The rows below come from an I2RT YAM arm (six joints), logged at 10 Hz.
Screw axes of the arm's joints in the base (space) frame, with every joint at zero. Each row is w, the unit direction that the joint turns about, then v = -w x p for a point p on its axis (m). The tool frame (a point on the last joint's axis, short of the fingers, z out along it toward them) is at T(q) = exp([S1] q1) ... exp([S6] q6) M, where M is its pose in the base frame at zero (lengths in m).
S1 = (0, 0, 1, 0, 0, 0)
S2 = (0, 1, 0, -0.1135, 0, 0.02)
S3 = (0, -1, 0, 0.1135, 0, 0.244)
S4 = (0, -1, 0, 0.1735, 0, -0.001)
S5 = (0, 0, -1, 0, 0.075, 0)
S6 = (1, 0, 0, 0, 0.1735, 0)
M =
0 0 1 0.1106
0 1 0 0
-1 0 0 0.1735
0 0 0 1
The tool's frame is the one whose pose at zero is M.
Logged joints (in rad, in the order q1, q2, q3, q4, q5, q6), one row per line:
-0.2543, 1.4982, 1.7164, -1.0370, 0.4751, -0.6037
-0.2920, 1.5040, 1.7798, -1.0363, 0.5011, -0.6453
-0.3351, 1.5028, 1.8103, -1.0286, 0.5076, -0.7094
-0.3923, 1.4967, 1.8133, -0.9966, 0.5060, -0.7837
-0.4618, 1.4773, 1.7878, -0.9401, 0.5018, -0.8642
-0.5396, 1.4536, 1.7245, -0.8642, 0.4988, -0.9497
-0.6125, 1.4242, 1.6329, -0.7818, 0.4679, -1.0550
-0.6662, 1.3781, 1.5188, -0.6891, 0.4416, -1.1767
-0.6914, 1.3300, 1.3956, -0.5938, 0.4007, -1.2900
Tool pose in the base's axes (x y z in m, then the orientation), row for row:
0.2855, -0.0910, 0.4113, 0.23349, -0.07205, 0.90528, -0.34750
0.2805, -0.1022, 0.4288, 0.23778, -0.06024, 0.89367, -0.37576
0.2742, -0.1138, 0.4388, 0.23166, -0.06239, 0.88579, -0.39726
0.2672, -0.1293, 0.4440, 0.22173, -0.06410, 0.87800, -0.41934
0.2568, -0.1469, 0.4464, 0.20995, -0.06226, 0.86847, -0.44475
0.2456, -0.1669, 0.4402, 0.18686, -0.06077, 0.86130, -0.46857
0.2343, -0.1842, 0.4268, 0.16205, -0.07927, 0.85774, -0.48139
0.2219, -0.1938, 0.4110, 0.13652, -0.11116, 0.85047, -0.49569
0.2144, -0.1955, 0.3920, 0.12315, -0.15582, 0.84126, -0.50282
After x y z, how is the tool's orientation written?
As a quaternion, w x y z.
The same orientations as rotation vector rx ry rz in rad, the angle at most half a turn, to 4 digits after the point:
-0.1979, 2.4861, -0.9543
-0.1651, 2.4487, -1.0296
-0.1715, 2.4349, -1.0920
-0.1771, 2.4261, -1.1587
-0.1731, 2.4148, -1.2366
-0.1711, 2.4248, -1.3191
-0.2262, 2.4478, -1.3738
-0.3218, 2.4619, -1.4349
-0.4545, 2.4539, -1.4667

